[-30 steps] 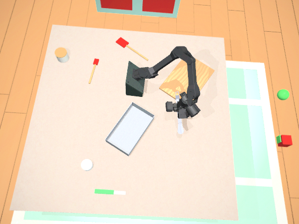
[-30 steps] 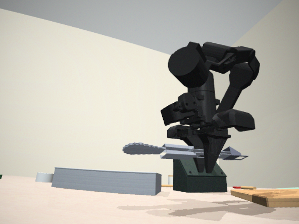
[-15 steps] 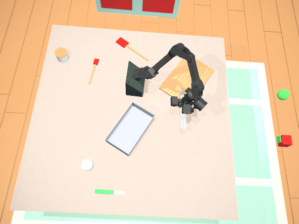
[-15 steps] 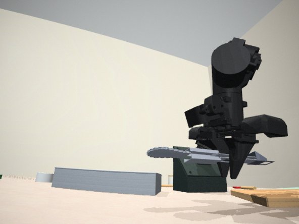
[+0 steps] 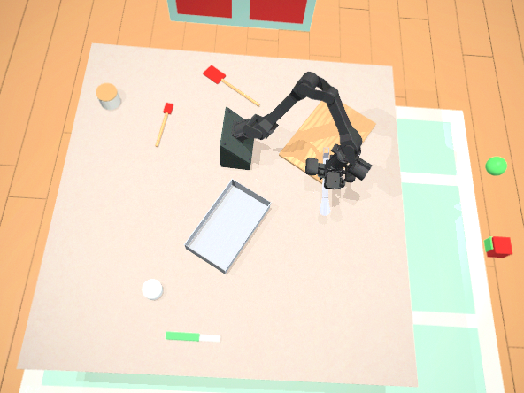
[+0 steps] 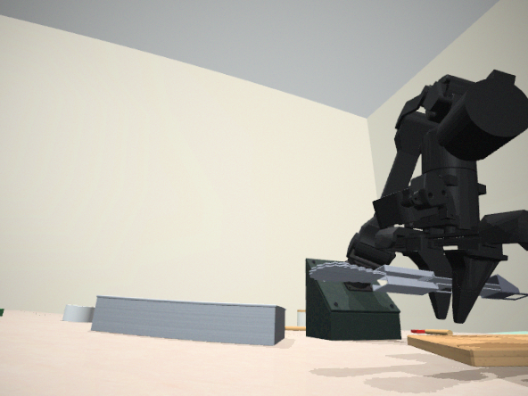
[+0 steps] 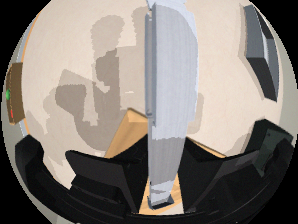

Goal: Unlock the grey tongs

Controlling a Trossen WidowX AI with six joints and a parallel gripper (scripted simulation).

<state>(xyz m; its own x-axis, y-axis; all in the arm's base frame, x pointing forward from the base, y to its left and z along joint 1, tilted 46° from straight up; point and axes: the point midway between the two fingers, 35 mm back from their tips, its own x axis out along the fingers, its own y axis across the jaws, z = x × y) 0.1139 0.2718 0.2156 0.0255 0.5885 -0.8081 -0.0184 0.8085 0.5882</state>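
Right now my gripper tip is 20 cm past the wooden board, 3 cm above it and 2 cm to the right of it. The rest, counted from my gripper tip: roasting tin: 33 cm to the right, 22 cm ahead, 1 cm below; then lidded jar: 87 cm to the right, 25 cm behind; then white disc: 56 cm to the right, 48 cm ahead, 2 cm below.
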